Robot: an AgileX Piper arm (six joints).
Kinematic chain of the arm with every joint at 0, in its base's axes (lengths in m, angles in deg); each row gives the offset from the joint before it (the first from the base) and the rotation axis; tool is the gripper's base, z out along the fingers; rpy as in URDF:
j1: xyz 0 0 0.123 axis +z
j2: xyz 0 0 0 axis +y
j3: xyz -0.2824 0 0.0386 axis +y
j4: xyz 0.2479 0 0.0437 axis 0.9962 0 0.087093
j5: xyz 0 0 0 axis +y
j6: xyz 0.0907 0 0.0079 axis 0.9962 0 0.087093
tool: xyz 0 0 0 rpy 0 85.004 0
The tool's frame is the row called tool.
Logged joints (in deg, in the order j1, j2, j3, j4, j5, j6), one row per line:
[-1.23 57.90 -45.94 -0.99 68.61 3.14]
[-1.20 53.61 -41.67 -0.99 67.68 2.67]
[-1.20 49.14 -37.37 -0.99 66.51 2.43]
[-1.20 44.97 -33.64 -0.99 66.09 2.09]
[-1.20 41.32 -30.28 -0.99 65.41 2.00]
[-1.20 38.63 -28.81 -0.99 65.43 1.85]
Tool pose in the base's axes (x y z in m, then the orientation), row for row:
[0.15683 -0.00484 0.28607 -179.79 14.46 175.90]
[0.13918 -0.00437 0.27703 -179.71 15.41 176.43]
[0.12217 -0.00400 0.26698 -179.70 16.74 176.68]
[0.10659 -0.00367 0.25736 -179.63 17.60 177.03]
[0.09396 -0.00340 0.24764 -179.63 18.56 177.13]
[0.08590 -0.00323 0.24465 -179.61 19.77 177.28]
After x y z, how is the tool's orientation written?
As angles about the fixed x, y, z axes (roll, pitch, yaw), in degrees.
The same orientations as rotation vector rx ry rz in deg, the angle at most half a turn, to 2 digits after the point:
[5.96 165.45 -1.05]
[5.18 164.52 -1.11]
[4.79 163.20 -1.12]
[4.29 162.35 -1.18]
[4.13 161.40 -1.18]
[3.90 160.19 -1.21]

